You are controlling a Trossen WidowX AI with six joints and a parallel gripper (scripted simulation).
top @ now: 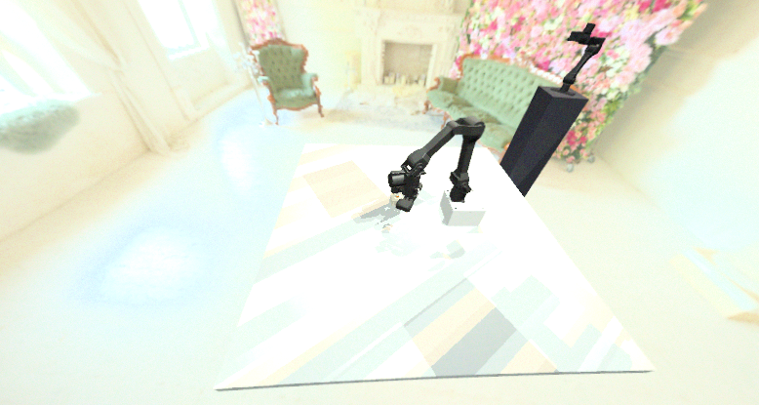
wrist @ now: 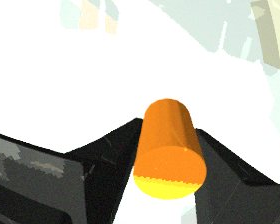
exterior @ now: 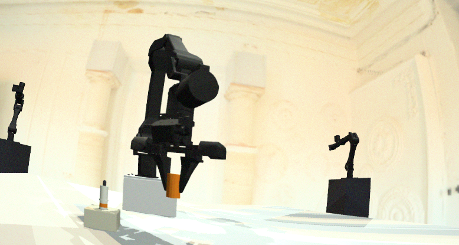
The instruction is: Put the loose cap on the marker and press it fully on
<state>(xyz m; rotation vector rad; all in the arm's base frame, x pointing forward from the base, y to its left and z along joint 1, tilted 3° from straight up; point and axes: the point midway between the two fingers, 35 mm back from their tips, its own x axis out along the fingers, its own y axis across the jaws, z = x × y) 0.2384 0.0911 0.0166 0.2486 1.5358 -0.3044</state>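
My gripper tip is 4 cm short of the beige holder block, 13 cm to the left of it and 7 cm above it. Also, from my gripper tip: orange cap: 1 cm above.
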